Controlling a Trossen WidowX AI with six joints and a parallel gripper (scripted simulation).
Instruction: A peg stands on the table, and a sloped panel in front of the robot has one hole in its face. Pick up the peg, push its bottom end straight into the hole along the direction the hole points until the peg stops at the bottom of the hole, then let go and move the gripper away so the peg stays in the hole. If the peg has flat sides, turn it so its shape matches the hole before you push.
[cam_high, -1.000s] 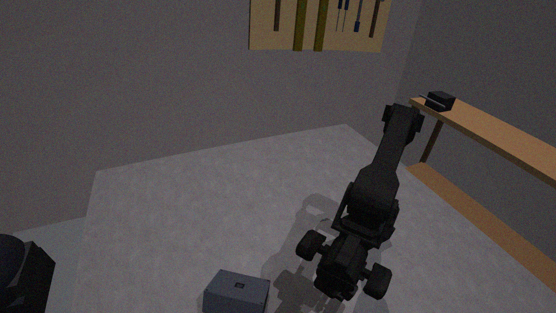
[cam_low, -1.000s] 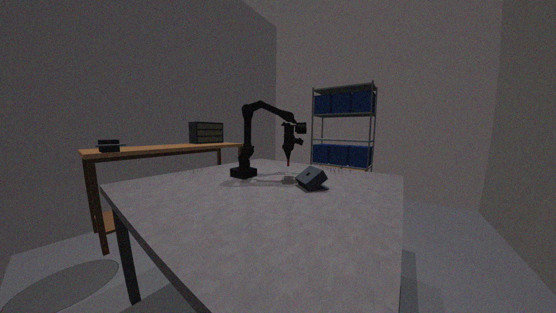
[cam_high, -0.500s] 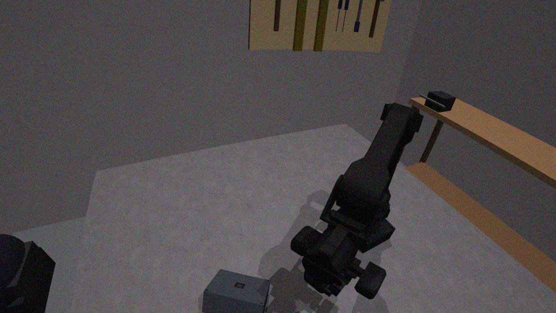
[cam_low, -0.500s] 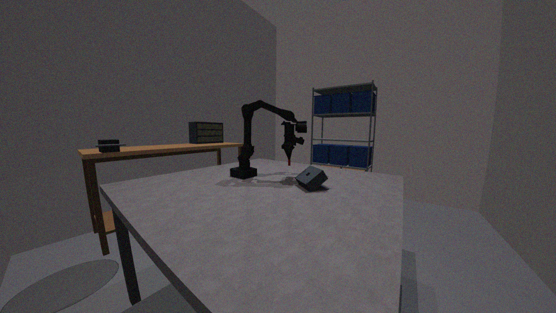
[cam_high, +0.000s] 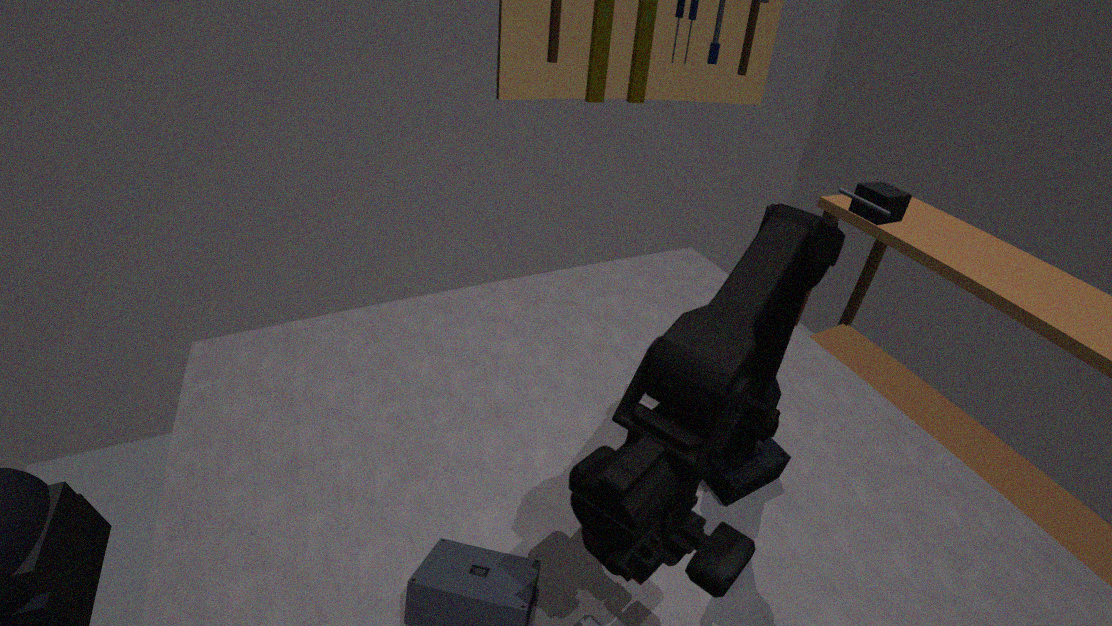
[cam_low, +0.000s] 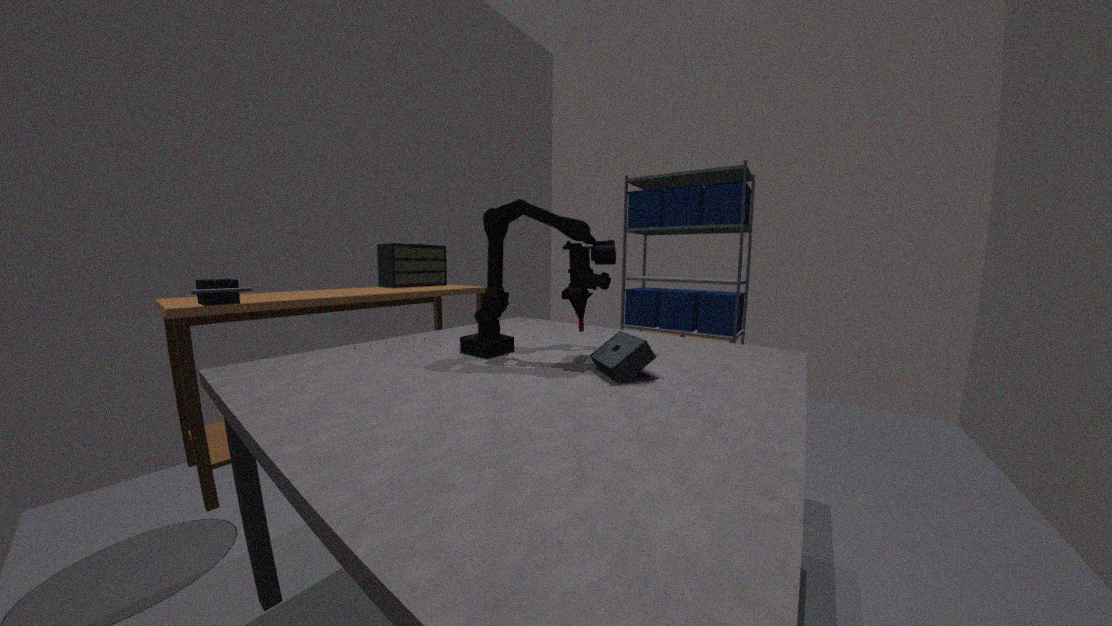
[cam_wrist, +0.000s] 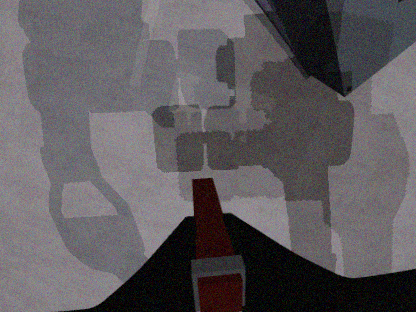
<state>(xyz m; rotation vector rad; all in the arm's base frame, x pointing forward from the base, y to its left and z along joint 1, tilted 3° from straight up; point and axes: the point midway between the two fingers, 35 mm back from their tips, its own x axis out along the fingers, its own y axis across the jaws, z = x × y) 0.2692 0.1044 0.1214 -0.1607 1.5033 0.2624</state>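
My gripper tip is now 16 cm short of the panel block, 8 cm to the left of it and 8 cm above it. From my gripper tip the other things lie so: square peg: 2 cm above.
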